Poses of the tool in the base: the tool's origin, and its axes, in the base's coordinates. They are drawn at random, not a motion.
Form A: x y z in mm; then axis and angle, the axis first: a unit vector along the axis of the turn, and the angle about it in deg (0 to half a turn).
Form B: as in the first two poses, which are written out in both.
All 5 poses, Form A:
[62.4, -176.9, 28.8, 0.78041, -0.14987, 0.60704, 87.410]
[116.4, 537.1, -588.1, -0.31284, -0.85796, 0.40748, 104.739]
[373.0, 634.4, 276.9, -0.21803, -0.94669, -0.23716, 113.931]
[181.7, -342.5, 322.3, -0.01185, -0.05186, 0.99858, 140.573]
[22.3, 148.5, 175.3, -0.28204, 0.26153, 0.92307, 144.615]
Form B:
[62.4, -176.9, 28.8, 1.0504, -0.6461, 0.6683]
[116.4, 537.1, -588.1, -1.6330, -0.7340, 1.7490]
[373.0, 634.4, 276.9, 2.7995, -1.2168, 2.9284]
[181.7, -342.5, 322.3, -0.0995, -0.0120, 2.4532]
[22.3, 148.5, 175.3, 0.3595, 0.6739, 2.6033]

